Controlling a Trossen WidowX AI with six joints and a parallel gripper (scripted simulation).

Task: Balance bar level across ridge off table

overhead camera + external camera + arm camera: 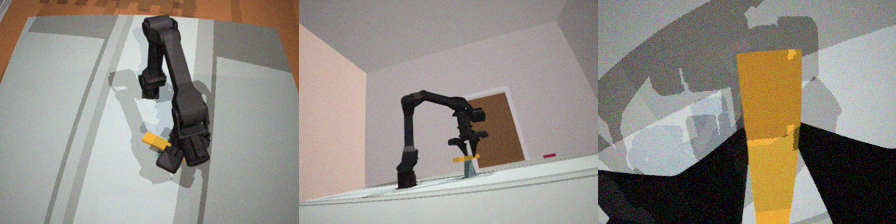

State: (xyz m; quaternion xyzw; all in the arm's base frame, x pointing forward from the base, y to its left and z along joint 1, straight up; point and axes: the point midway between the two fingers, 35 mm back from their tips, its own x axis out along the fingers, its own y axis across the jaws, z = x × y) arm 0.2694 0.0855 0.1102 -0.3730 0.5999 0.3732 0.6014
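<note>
The yellow bar is 10 mm behind my gripper tip and 30 mm to the right of it. Also, from my gripper tip: red block 470 mm ahead, 410 mm to the left, 70 mm below.
</note>
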